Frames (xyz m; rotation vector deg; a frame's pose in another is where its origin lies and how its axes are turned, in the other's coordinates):
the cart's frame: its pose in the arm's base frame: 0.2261 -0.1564 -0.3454 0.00 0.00 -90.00
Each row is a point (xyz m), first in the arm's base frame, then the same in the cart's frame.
Working: the arm's base frame: its pose in the cart's frame: -0.1564 -0.2261 0.3454 0.00 0.00 90.00

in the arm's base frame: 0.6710 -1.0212 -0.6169
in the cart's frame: 0.8648 0.4449 -0.2715
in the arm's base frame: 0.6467 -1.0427 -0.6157
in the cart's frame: 0.8863 0.4206 -0.2703
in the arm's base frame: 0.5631 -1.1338 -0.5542
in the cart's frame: 0.9774 0.3370 -0.2088
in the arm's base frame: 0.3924 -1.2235 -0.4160
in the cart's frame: 1.0671 0.1663 -0.0706
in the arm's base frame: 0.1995 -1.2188 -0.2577
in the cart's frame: 1.0624 -0.0266 0.0877
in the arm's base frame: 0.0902 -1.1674 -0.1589
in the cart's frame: 1.0110 -0.1359 0.1865
